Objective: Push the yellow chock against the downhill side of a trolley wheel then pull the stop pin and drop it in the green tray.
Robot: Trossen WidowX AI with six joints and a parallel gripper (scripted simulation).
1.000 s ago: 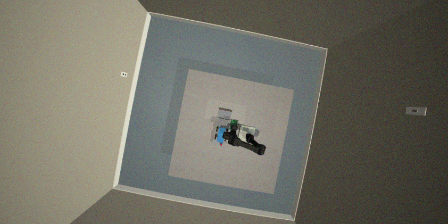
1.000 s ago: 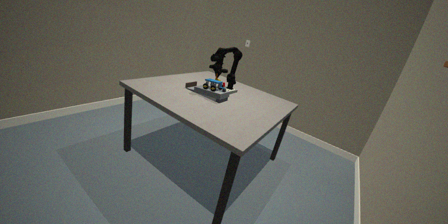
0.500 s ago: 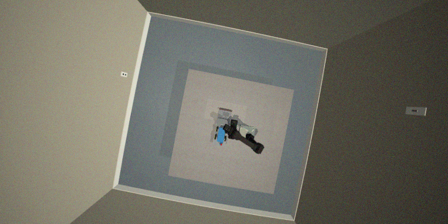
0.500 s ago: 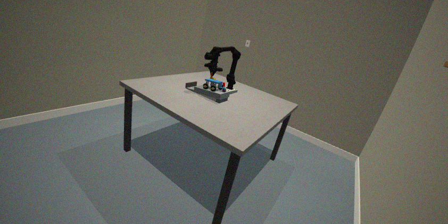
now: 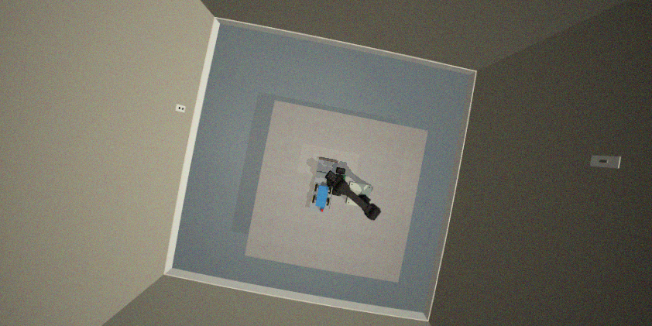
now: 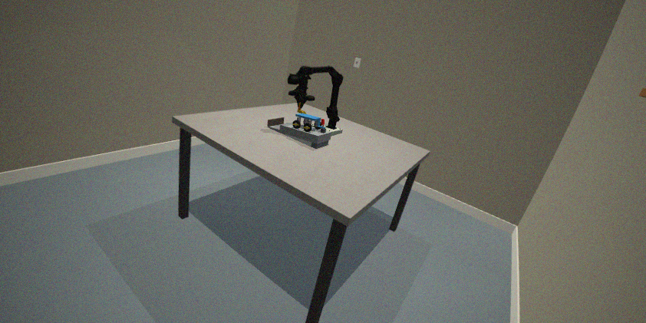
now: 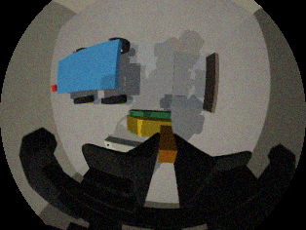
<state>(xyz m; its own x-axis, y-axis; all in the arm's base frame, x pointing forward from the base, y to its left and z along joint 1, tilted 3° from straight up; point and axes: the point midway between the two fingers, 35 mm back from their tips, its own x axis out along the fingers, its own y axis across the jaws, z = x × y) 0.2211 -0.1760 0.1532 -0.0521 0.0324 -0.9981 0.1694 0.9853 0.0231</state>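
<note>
The red-headed stop pin lies 11 cm ahead of my gripper tip, 24 cm to the left of it and 3 cm below it. Also, from my gripper tip: blue trolley: 11 cm ahead, 13 cm to the left, 4 cm below; then green tray: 4 cm behind, 5 cm to the left, 16 cm below; then yellow chock: 1 cm ahead, 2 cm to the left, 1 cm below.
</note>
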